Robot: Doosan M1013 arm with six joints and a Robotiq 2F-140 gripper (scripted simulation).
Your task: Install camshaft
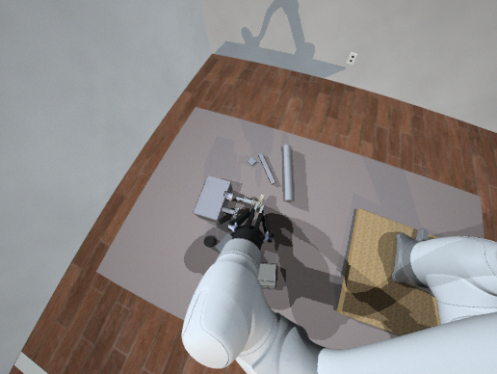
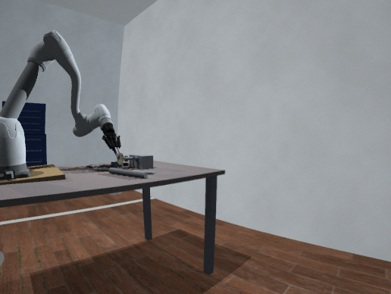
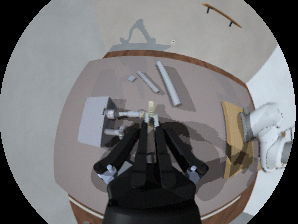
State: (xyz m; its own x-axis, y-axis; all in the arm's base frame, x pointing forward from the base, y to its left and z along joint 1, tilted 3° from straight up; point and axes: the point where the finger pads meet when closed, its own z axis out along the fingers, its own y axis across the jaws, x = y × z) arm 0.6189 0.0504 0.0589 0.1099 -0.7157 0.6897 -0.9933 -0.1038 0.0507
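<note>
The short pin lies 10 cm to the left of my hand, 9 cm below it and 1 cm behind it. From my hand the other things lie so: pale plate (19 cm to the left, 10 cm below, 8 cm behind); black disc (16 cm to the left, 13 cm ahead, 10 cm below); square block (15 cm to the left, 9 cm below, 5 cm ahead).
</note>
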